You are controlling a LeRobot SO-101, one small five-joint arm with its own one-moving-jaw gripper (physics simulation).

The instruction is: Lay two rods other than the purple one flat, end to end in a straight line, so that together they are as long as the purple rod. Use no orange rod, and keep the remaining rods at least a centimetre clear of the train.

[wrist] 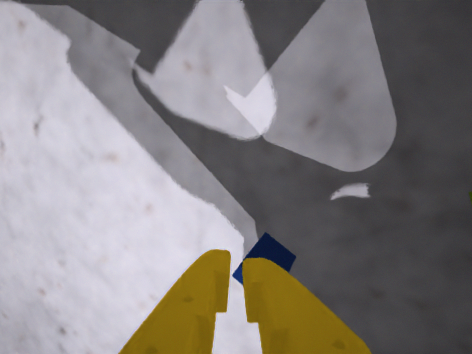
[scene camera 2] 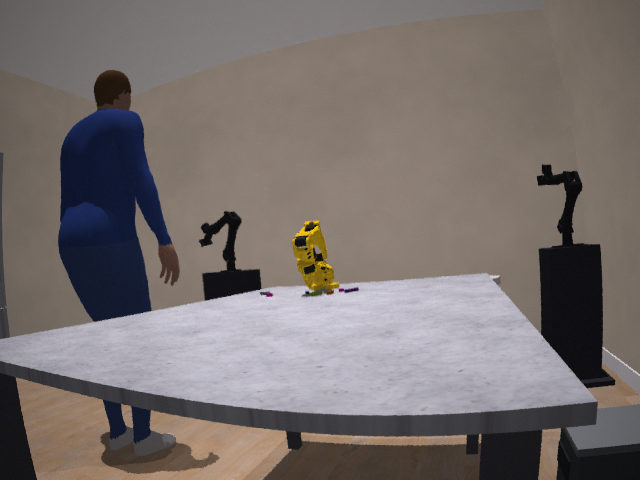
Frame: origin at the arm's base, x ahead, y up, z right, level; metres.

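Seen in the pictures: hand, its tool point: point(wrist: 229, 273) point(scene camera 2: 309, 286); arm's base, origin of its link: point(scene camera 2: 322, 289).
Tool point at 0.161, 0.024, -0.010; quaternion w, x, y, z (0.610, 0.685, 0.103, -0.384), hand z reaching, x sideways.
Offsets run from my tool point to a thing's middle, as dx, dy, dz. "*": to the spot under its first point. Level surfaces: height alone.
My gripper point(wrist: 236, 257) is shut and empty, its two jaws close together at the bottom of the wrist view. A short dark blue rod @[+0.008, -0.019, +0.005] point(wrist: 272, 252) lies on the table just past the tips, partly hidden behind the right jaw. A green sliver @[* +0.019, -0.022, -0.041] point(wrist: 470, 196) shows at the right edge. In the scene view the purple rod @[-0.007, -0.019, -0.139] point(scene camera 2: 351, 289) lies right of the yellow arm's base, with a small magenta piece @[-0.032, -0.019, -0.098] point(scene camera 2: 341, 290) at its left. An orange rod @[+0.037, -0.019, -0.082] point(scene camera 2: 329, 292) and a green rod @[+0.044, -0.019, -0.036] point(scene camera 2: 314, 293) lie in front of the arm. Exact gaps are too small to tell.
A grey piece @[-0.030, -0.019, +0.176] point(scene camera 2: 264, 292) and another magenta piece @[+0.038, -0.019, +0.127] point(scene camera 2: 269, 295) lie further left on the marble table @[dy -0.024] point(scene camera 2: 330, 356). The yellow arm point(scene camera 2: 310, 248) stands near the far edge. A person point(scene camera 2: 103, 206) stands at the left. Two black arms point(scene camera 2: 231, 240) point(scene camera 2: 570, 201) stand on pedestals beyond the table.
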